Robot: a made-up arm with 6 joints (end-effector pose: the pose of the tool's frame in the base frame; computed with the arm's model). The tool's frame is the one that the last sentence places. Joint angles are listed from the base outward.
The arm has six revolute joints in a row. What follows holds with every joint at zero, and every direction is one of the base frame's. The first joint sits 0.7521 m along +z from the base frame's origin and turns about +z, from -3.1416 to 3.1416 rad. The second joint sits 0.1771 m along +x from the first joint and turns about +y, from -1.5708 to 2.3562 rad. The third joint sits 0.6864 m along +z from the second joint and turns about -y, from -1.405 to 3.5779 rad. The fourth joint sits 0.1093 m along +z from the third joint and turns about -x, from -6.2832 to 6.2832 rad. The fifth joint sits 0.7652 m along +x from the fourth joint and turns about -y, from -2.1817 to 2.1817 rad. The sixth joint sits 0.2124 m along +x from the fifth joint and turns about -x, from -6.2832 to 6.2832 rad. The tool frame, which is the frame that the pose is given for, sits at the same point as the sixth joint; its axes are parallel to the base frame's.
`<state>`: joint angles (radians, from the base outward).
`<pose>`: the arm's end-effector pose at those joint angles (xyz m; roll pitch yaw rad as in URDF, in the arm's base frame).
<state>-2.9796 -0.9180 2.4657 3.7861 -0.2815 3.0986</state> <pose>1.2607 0.1701 0.7847 2.4748 0.4622 -0.0256</pose>
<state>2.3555 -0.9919 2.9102 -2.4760 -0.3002 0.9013</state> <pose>0.6717 -0.7275 0.3454 -1.8215 0.9737 -1.1169</pose>
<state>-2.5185 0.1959 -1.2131 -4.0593 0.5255 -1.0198</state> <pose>-0.3628 -0.3649 0.4960 0.7176 1.1264 -0.5626</pose>
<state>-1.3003 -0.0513 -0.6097 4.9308 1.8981 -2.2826</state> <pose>0.0283 -0.8368 1.1980 -2.9207 -0.3515 -3.0466</pose>
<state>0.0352 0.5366 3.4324 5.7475 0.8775 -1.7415</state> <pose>-0.4035 -0.0976 1.3190 -0.7978 0.5075 -2.6405</pose>
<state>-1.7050 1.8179 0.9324 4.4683 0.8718 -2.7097</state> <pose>-0.3527 -1.4333 -0.0697 -2.6803 0.6627 -2.9343</pose>
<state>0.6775 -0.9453 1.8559 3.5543 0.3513 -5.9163</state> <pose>-0.9967 -0.8395 1.4361 -0.8646 -0.6568 -2.2889</pose>
